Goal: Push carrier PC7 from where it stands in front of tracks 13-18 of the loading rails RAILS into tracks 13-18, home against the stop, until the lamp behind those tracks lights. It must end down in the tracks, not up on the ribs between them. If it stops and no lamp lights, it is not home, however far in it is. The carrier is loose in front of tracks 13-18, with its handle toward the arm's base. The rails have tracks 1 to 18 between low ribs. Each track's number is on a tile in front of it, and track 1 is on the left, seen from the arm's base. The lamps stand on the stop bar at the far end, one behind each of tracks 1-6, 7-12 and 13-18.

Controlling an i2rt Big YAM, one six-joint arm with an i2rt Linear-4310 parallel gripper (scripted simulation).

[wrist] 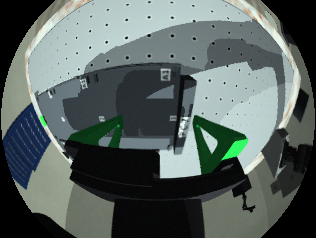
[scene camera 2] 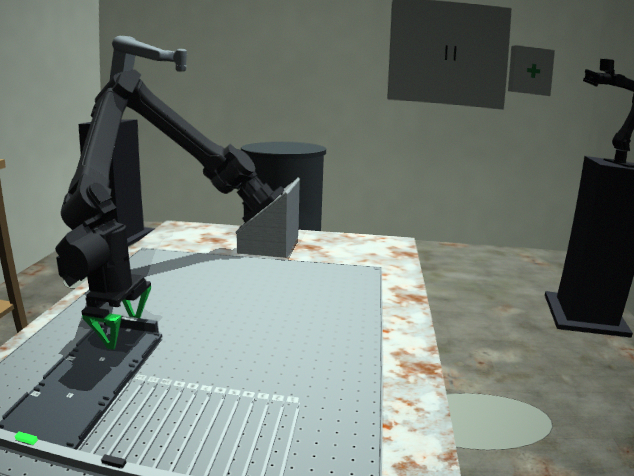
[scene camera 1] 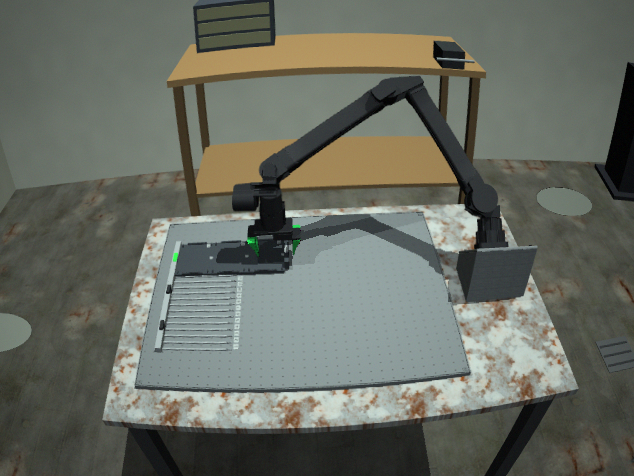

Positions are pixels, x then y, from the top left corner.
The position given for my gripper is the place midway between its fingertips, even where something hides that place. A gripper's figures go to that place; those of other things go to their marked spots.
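Labels:
My gripper (wrist: 158, 118), 13 cm from the lens. Carrier PC7 (wrist: 156, 102), 12 cm from the lens.

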